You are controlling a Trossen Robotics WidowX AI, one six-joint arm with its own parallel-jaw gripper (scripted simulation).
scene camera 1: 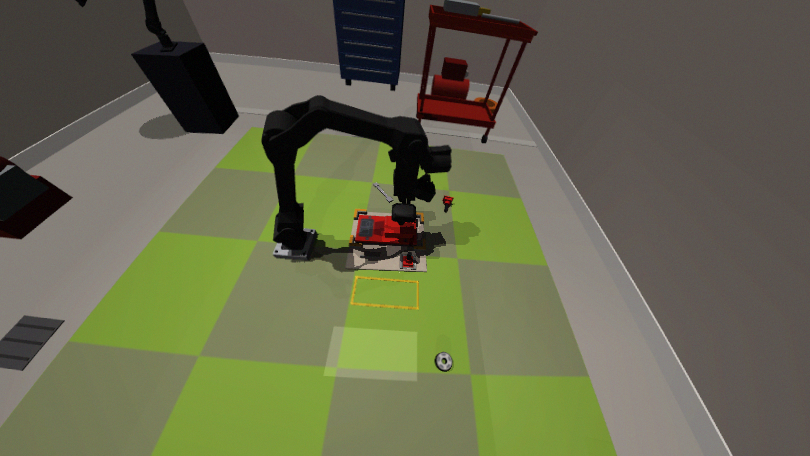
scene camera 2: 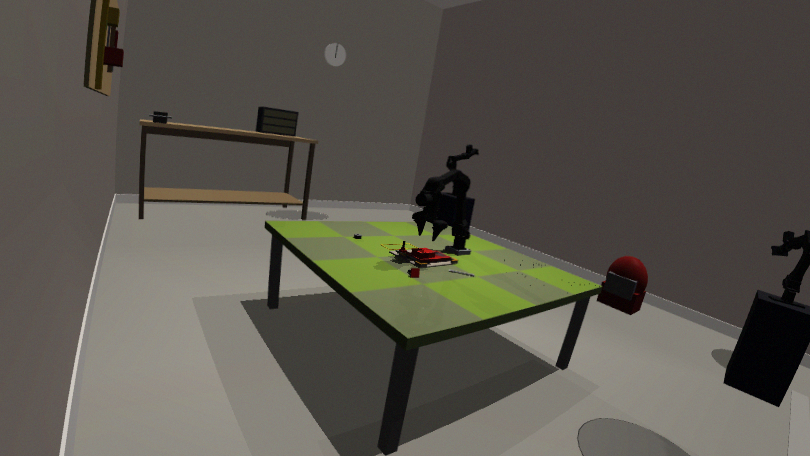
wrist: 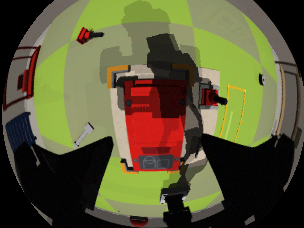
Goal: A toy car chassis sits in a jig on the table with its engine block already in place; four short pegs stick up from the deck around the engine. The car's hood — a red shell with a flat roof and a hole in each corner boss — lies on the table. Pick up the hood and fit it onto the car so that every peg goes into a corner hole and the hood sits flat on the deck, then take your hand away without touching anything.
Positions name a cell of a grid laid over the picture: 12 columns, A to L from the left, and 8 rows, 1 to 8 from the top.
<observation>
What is my gripper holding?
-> Nothing.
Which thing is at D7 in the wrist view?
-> My gripper.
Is my gripper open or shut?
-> Open.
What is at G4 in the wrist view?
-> A red hood.
</observation>
